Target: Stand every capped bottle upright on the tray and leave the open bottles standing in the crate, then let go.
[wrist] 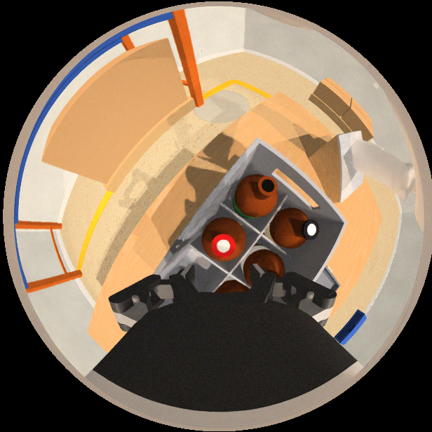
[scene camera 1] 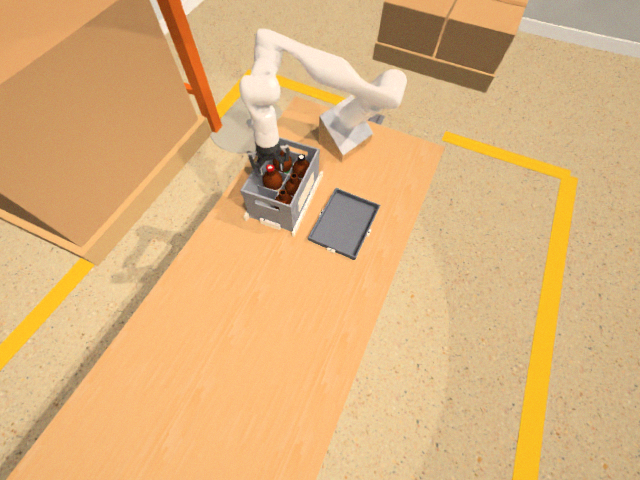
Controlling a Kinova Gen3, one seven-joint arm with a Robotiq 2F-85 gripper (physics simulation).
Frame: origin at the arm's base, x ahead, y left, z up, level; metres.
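Where they show: gripper, fingertip midpoint: [scene camera 1: 271, 171]; arm's base at its link origin: [scene camera 1: 349, 117].
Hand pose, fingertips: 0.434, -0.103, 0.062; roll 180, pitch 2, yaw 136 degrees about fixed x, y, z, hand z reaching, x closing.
Observation:
Things, the pixels of their top centre, and the offset from my fingertips, as dx, dy, dz. "pt": a spot on its surface instead. Level surfaces: height alone.
- grey crate at its top centre: [scene camera 1: 281, 168] -0.028, +0.025, -0.003
- red-capped bottle at its top centre: [scene camera 1: 270, 167] -0.021, -0.020, -0.015
- bottle with a black-and-white cap, top centre: [scene camera 1: 301, 156] -0.118, +0.054, -0.015
- dark tray at a spot on its surface: [scene camera 1: 344, 223] pt -0.028, +0.289, -0.173
- wooden table at its surface level: dz -0.178
The grey crate [scene camera 1: 266, 207] [wrist: 330, 231] holds several brown bottles, standing in compartments. A red-capped bottle [scene camera 1: 271, 180] [wrist: 223, 242] and a bottle with a black-and-white cap [scene camera 1: 300, 167] [wrist: 289, 227] stand in it. An open bottle [scene camera 1: 282, 163] [wrist: 252, 197] stands beside them. Two more open bottles, one [scene camera 1: 292, 186] [wrist: 265, 262] beside the red-capped one and one [scene camera 1: 283, 197] [wrist: 233, 287] at the near end, are partly hidden by the gripper in the wrist view. My gripper [scene camera 1: 271, 161] [wrist: 222, 272] is open and empty above the crate, close to the red-capped bottle. The dark tray [scene camera 1: 344, 223] holds no bottle.
The wooden table [scene camera 1: 232, 330] extends toward the scene camera. The tray lies beside the crate with a narrow gap. The arm's base [scene camera 1: 343, 135] [wrist: 350, 165] stands behind the crate. An orange post [scene camera 1: 191, 64] [wrist: 187, 60] and a large brown box [scene camera 1: 93, 124] [wrist: 120, 110] stand at the left.

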